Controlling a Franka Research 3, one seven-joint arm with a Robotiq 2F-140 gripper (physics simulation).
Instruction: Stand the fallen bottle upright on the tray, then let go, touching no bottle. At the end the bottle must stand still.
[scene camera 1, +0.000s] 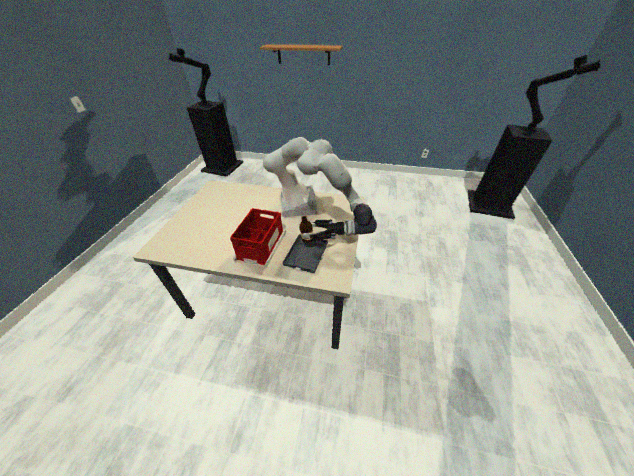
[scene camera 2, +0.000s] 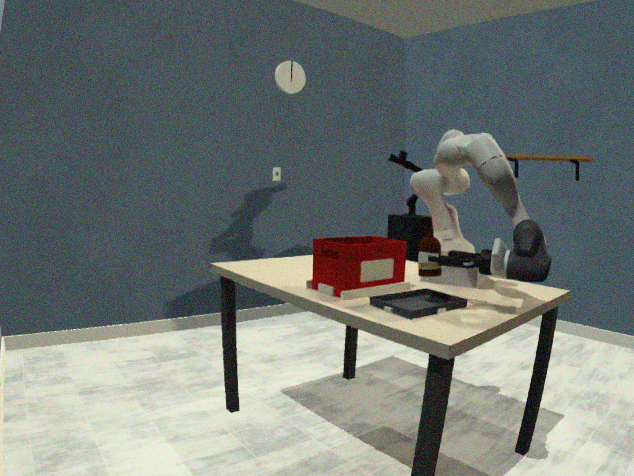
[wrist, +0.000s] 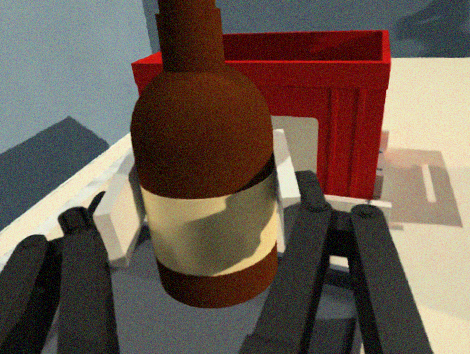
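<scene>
The brown bottle (scene camera 1: 305, 226) (scene camera 2: 429, 249) (wrist: 202, 145) with a cream label is about upright, neck up. My gripper (scene camera 1: 310, 231) (scene camera 2: 434, 259) (wrist: 209, 159) is shut on its labelled body from the side, one pale pad on each side in the wrist view. The dark tray (scene camera 1: 292, 265) (scene camera 2: 402, 309) (wrist: 145, 320) lies on the table. In scene camera 2 the bottle's base shows above and behind the tray's far corner, apart from it. In the wrist view the tray's floor shows behind and below the base. The exact height of the gap is hard to tell.
A red crate (scene camera 1: 247, 251) (scene camera 2: 332, 268) (wrist: 350, 140) stands beside the tray, with pale strips (scene camera 2: 376, 291) along its foot. The arm's pale base (scene camera 1: 298, 202) stands on the table (scene camera 1: 204, 220) (scene camera 2: 271, 271) behind the tray. Black pedestals (scene camera 1: 211, 135) (scene camera 1: 512, 169) stand on the floor near the walls.
</scene>
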